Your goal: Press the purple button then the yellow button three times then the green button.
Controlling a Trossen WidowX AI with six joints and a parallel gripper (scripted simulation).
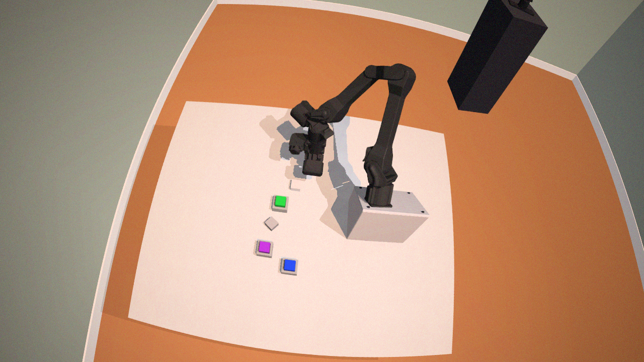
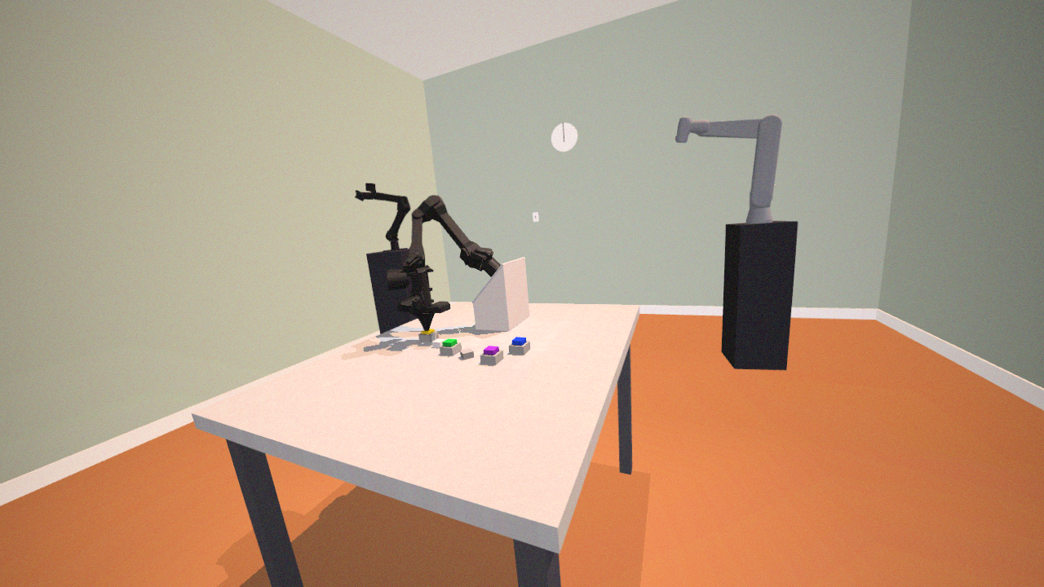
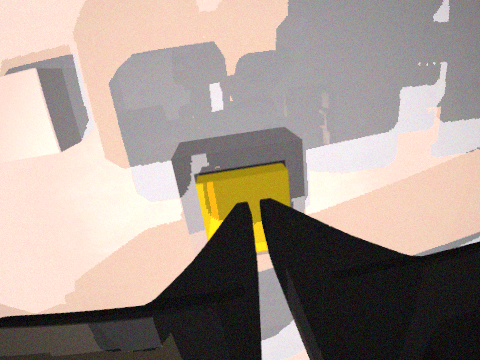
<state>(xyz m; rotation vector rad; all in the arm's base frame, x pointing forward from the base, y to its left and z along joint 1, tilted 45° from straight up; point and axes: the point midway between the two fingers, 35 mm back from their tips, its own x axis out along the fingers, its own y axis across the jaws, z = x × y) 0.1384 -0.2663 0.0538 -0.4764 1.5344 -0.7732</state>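
Right now my gripper tip is 10 mm above the yellow button. Also, from my gripper tip: purple button: 160 mm ahead, 300 mm to the left; green button: 110 mm ahead, 150 mm to the left; white block: 60 mm ahead, 80 mm to the left, 20 mm below.
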